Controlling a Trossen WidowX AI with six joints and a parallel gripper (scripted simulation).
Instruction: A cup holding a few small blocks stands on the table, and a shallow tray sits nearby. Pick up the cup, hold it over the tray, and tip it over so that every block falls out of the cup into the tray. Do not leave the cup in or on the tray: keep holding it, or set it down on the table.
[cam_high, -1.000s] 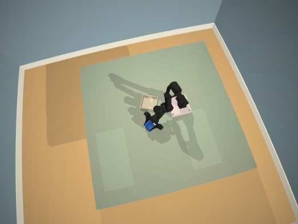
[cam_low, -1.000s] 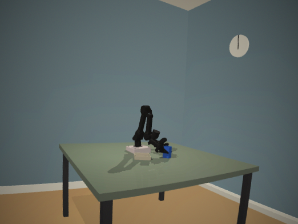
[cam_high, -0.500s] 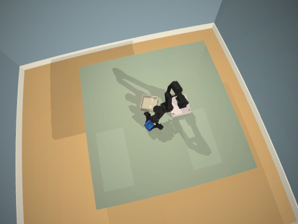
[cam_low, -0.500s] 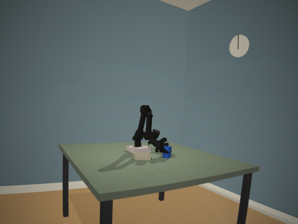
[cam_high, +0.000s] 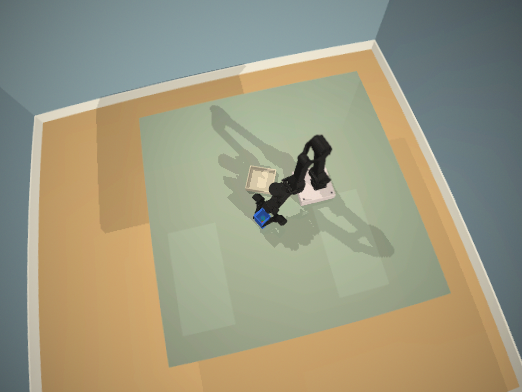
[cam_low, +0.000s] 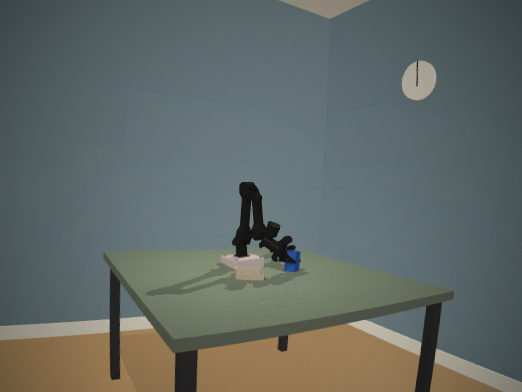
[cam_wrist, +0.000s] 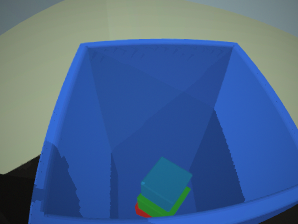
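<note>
The teal block lies 30 mm behind my gripper tip and 10 mm to the right of it. Round my gripper tip: blue square cup (30 mm behind, 10 mm to the right, 20 mm below); green block (30 mm behind, 20 mm to the right, 20 mm below); red block (30 mm behind, 10 mm to the right, 30 mm below).
</note>
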